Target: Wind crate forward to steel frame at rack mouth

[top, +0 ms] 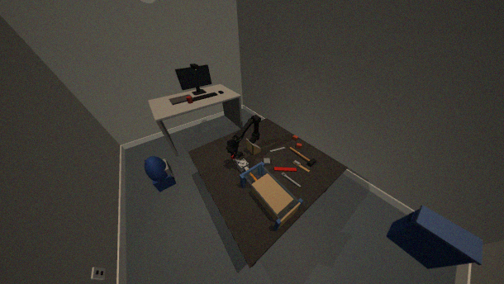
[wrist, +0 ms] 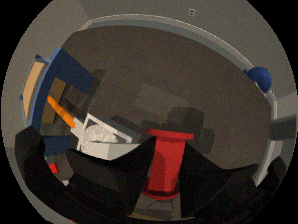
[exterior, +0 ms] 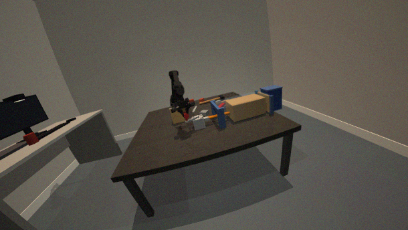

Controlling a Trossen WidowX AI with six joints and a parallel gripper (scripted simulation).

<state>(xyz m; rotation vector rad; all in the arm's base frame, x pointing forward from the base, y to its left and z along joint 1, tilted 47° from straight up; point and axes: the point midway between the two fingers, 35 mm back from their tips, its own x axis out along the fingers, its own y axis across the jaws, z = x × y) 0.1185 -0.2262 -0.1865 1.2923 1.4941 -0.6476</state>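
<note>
Right now my gripper tip is 30 mm short of the winch handle, 40 mm to the right of it and 30 mm above it. The rest, counted from my gripper tip: red knob: 10 mm behind, 20 mm to the left; then grey hand winch: 60 mm ahead, 60 mm to the left, 100 mm below; then blue frame: 240 mm ahead, 80 mm to the left, 30 mm below.
</note>
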